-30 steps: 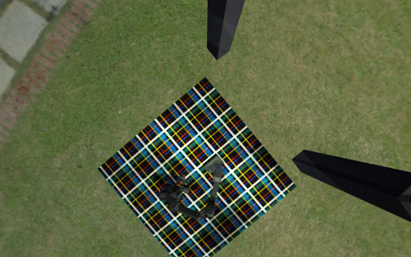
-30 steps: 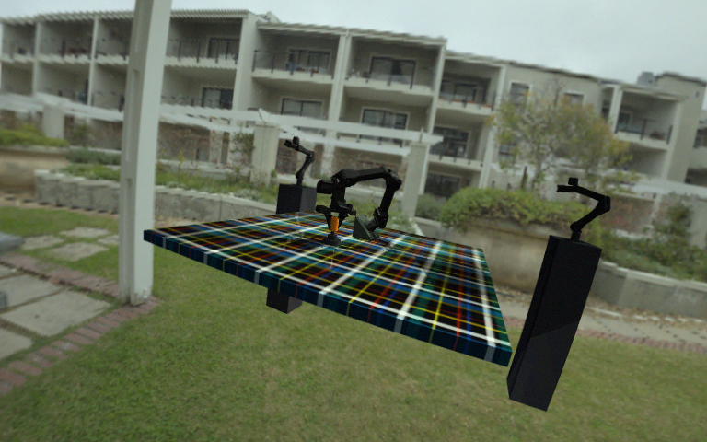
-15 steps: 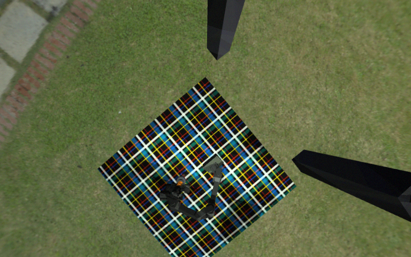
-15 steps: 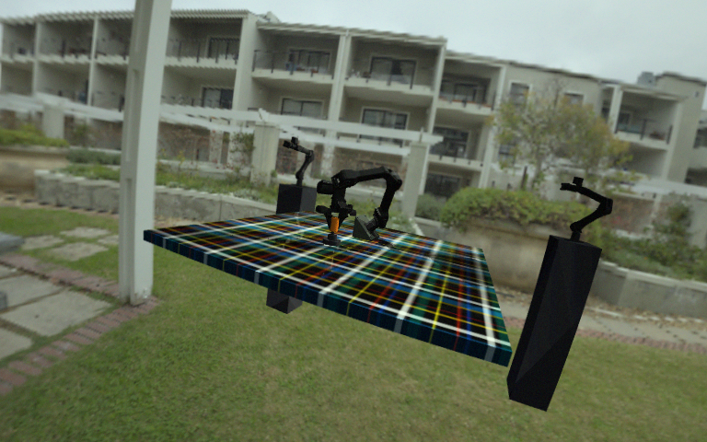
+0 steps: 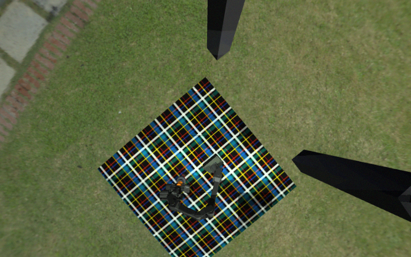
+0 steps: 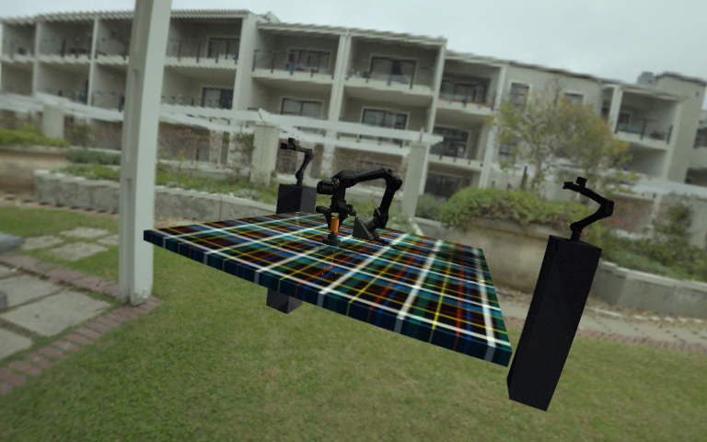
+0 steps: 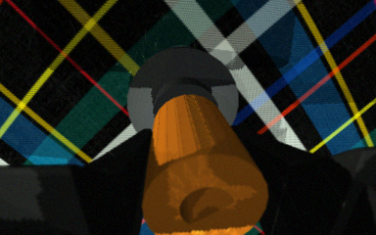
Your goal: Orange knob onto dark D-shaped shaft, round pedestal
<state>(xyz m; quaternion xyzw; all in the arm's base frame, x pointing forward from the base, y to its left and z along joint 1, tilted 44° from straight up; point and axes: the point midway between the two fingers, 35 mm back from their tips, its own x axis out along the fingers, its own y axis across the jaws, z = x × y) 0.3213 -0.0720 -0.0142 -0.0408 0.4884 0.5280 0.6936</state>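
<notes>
The orange knob is 20 mm above my gripper tip. Also, from my gripper tip: round dark pedestal: 40 mm below.
</notes>
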